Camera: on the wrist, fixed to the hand. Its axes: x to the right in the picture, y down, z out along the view.
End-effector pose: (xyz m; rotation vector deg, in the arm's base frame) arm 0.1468 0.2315 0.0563 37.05 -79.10 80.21
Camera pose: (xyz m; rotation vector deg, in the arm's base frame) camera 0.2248 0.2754 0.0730 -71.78 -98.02 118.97
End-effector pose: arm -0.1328 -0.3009 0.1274 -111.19 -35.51 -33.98
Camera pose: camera -0.1846 -0.3270 0.1976 -108.16 75.67 -2.12
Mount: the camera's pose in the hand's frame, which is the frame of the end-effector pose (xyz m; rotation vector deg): 0.0015 -0.0691 -0.0593 -22.28 24.36 90.65
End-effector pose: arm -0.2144 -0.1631 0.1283 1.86 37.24 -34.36
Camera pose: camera -0.2835 -0.2088 0.0905 16.27 52.44 62.29
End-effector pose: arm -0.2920 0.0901 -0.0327 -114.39 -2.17 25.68
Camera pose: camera -0.2595 0.0710 0.0502 -118.71 109.84 56.68
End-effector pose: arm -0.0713 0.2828 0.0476 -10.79 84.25 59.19
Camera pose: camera -0.0685 0.2031 0.0036 -35.58 -91.87 -145.55
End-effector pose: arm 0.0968 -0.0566 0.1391 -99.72 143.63 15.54
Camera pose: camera 0.1631 -0.0927 0.1901 -26.26 -142.99 -18.38
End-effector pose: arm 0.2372 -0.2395 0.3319 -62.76 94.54 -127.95
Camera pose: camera 0.2184 -0.1686 0.3859 38.93 110.71 -60.05
